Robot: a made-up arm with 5 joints.
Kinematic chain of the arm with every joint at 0, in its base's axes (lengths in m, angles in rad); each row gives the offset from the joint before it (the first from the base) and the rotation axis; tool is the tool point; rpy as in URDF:
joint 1: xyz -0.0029 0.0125 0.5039 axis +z
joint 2: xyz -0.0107 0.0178 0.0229 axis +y
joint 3: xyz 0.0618 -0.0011 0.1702 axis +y
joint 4: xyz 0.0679 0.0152 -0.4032 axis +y
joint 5: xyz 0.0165 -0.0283 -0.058 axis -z
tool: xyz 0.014 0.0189 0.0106 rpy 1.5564 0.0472 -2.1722
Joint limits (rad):
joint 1: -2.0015..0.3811
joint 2: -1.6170..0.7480
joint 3: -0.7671..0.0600
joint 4: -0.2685..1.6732
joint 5: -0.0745..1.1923
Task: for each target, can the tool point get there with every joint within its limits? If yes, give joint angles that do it. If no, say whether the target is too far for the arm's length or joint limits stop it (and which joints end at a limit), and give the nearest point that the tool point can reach.
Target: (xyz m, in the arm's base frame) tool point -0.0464 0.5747 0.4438
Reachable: no: joint limits stop it (at a limit: joint 2, joint 3, joint 4) | nearest point -0.0149 0.1670 0.2948 | short by 0.435 m
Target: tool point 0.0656 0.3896 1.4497
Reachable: no: too far | nearest point 0.0749 0.0663 0.9697 | short by 0.579 m
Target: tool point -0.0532 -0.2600 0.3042
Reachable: yes | joints -1.8041 -0.1232 -0.2608 0.4773 0.4728
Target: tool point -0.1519 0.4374 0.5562
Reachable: no: joint limits stop it (at a limit: joint 2, joint 3, joint 4) | nearest point -0.0541 0.1584 0.2951 | short by 0.394 m
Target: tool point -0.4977 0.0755 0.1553
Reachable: no: joint limits stop it (at a limit: joint 2, joint 3) | nearest point -0.1551 0.0319 0.2633 | short by 0.362 m
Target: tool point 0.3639 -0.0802 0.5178
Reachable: yes | joints -0.2757 -0.5792 -0.3851 0.2660 0.6290
